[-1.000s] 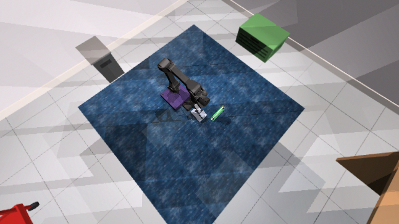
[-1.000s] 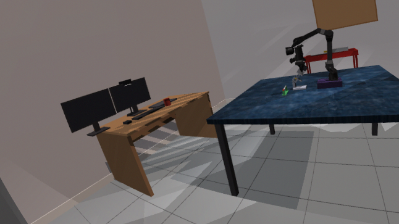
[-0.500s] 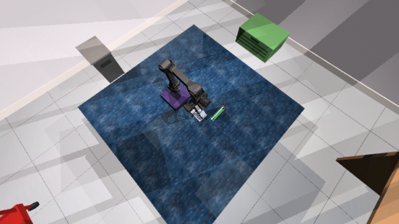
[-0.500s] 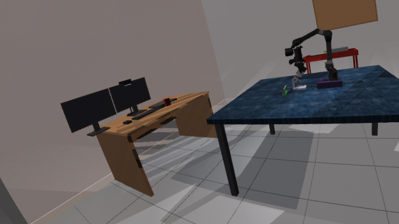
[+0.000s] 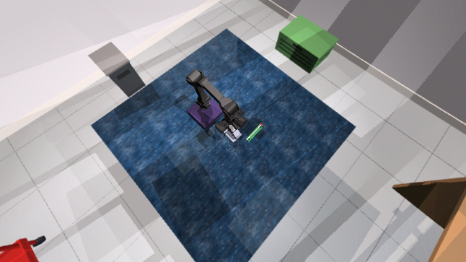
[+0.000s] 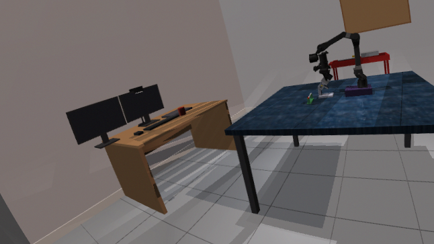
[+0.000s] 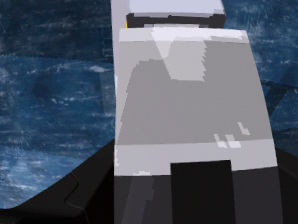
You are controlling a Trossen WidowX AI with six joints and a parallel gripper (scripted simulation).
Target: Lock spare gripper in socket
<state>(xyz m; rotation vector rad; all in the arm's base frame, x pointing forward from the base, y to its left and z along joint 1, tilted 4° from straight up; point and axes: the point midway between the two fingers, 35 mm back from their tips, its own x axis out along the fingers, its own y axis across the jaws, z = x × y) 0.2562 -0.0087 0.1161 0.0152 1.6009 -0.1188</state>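
My gripper tip is now 13 cm short of the green rest, 10 cm to the right of it and 11 cm above it. The rest, counted from my gripper tip: mount: 4 cm ahead, 8 cm below; then spare gripper: 1 cm ahead.
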